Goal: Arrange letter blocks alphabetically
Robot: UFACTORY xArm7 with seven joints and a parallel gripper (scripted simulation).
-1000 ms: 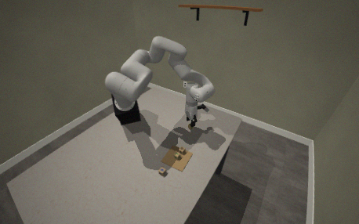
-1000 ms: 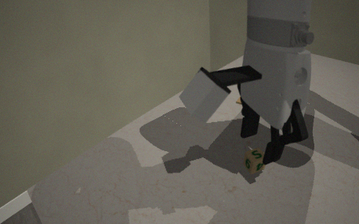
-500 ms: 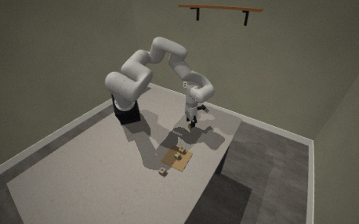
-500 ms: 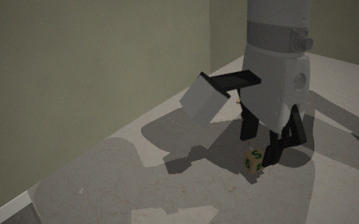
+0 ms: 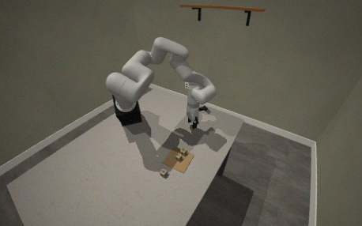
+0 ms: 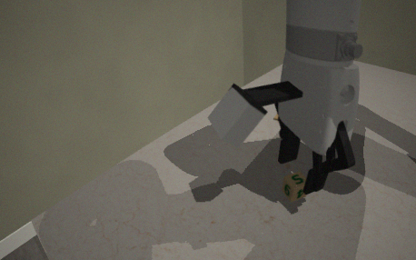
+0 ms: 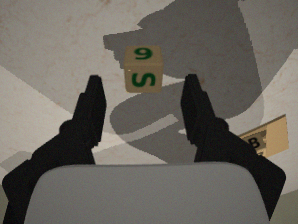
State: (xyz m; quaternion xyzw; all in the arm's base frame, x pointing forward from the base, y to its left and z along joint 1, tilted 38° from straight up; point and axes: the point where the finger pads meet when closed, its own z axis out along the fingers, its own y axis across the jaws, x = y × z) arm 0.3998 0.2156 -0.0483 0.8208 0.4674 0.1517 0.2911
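My hand is 40 mm above the wooden block. The rest, counted from my hand: tan mat 50 mm ahead, 260 mm to the right, 50 mm below.
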